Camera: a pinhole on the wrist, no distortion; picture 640 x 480 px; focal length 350.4 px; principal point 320.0 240.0 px. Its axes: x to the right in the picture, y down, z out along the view. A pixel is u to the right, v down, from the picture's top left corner.
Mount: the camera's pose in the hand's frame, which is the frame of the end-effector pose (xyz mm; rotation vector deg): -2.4 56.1 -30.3 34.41 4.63 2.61
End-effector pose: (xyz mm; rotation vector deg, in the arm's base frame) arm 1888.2 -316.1 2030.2 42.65 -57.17 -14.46
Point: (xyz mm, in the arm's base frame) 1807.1 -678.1 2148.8
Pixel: 488 218
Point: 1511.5 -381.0 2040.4
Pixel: 117 434
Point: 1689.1 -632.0 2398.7
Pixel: 553 447
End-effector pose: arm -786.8 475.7 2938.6 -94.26 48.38 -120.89
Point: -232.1 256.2 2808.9
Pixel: outside the picture
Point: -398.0 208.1 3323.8
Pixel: 516 360
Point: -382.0 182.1 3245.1
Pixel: 499 411
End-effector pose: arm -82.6 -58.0 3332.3 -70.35 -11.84 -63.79
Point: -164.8 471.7 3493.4
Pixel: 138 283
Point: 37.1 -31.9 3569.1
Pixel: 582 251
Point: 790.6 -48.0 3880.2
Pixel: outside the picture
